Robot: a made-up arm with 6 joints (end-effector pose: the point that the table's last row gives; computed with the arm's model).
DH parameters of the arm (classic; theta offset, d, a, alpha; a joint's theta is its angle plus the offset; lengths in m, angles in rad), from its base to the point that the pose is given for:
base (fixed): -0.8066 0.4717 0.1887 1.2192
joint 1: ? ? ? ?
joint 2: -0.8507 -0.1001 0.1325 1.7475
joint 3: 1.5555 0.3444 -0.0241 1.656
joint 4: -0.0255 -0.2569 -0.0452 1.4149
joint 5: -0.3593 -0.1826 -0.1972 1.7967
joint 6: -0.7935 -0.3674 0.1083 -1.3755
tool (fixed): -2.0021 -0.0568 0 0
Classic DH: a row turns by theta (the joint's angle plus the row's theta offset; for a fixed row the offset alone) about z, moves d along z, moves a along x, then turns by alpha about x.
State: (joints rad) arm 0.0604 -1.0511 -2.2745 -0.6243 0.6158 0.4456
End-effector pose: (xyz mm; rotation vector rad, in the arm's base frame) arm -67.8 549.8 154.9 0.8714 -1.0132 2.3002
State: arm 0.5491 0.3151 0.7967 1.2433 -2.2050 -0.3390
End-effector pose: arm -189.8 -413.3 -331.2 -1.6691 -0.2515 -1.6231
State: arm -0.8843 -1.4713 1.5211 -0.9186 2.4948 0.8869
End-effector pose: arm -15.6 913.7 326.8 1.5228 0.0277 -1.0871
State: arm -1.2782 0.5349 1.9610 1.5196 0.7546 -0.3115
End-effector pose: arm 86.8 -256.5 79.0 -0.8417 -0.1872 2.1187
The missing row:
joint 1: 0 -0.1488 -0.0063 -1.2192
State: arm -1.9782 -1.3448 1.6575 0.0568 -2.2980 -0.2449
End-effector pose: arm 488.5 758.3 707.6 0.9383 -0.4756 -1.1023
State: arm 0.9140 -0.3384 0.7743 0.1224 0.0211 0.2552
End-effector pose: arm -183.5 -429.2 44.3 -0.9529 0.7911 -0.1161
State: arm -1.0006 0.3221 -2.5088 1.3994 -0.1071 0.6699
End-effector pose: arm -131.2 23.6 682.3 2.6655 -1.1329 -0.1480
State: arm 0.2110 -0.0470 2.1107 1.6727 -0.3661 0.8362
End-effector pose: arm -276.2 -308.9 376.3 -2.1716 0.5758 -0.3746
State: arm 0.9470 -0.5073 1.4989 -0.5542 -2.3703 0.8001
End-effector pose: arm 532.5 -264.8 -270.2 -0.0195 -0.5010 2.4055
